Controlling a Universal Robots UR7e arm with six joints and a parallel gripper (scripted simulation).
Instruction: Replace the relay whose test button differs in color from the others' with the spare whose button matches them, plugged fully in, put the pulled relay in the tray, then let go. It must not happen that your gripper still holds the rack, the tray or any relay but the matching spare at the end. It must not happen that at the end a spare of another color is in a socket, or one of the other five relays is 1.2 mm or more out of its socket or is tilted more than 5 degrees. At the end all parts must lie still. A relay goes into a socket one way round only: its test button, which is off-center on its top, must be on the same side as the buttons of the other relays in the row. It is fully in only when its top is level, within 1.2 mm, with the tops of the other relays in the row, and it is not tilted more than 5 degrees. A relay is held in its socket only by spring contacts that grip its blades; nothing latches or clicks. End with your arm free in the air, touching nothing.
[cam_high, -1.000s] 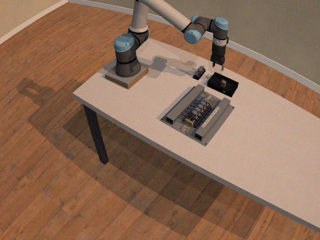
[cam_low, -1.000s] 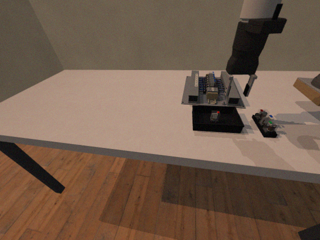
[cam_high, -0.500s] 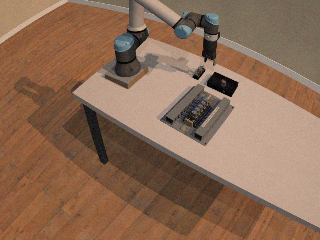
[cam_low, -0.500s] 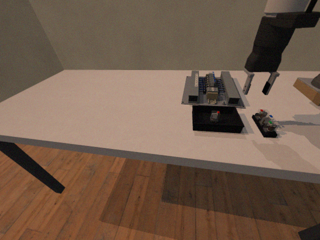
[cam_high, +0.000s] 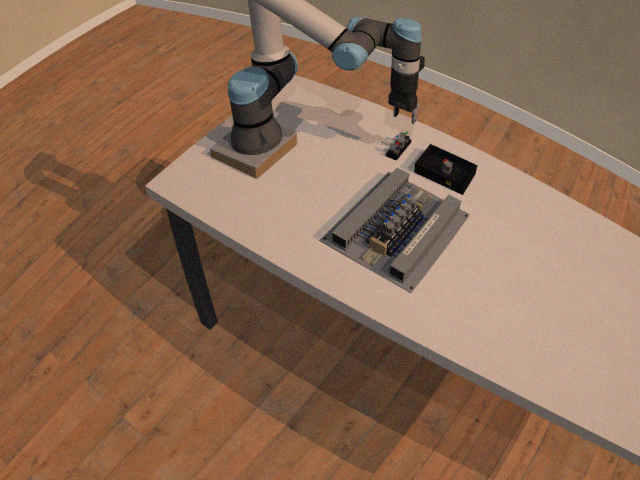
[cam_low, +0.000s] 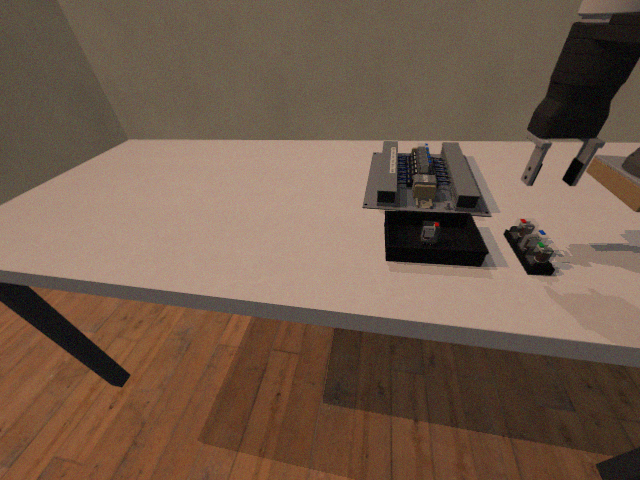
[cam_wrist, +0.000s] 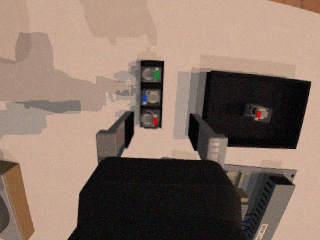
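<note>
Right now my hand is 120 mm above the green-button relay, 40 mm to the right of it and 10 mm past it. Also, from my hand: black tray 150 mm ahead, 130 mm below, 20 mm to the right; black spare holder 140 mm below, 10 mm to the left, 10 mm behind.
</note>
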